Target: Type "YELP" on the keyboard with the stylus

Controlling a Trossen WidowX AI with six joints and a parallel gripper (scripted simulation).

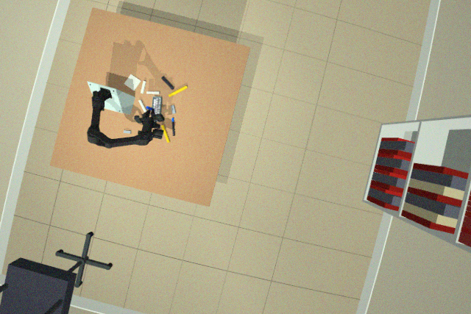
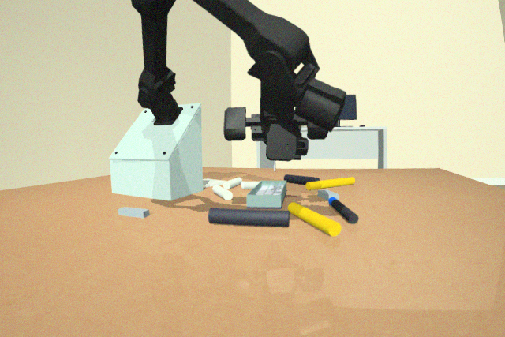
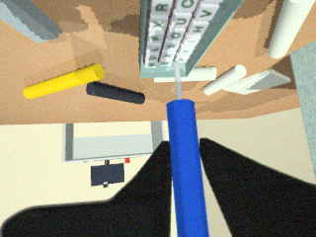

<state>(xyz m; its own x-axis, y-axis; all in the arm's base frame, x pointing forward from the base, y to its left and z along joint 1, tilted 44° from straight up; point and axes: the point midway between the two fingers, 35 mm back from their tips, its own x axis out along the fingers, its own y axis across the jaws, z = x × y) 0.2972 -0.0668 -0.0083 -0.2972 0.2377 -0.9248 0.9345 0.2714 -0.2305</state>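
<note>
Now: the blue-banded marker 140 mm ahead of my gripper tip, 110 mm below it and 60 mm to the right of it. From my gripper tip the other things lie so: grey block: 220 mm to the right, 190 mm behind, 110 mm below; then yellow rod: 190 mm to the left, 110 mm below, 100 mm ahead; then blue stylus: 10 mm below.
</note>
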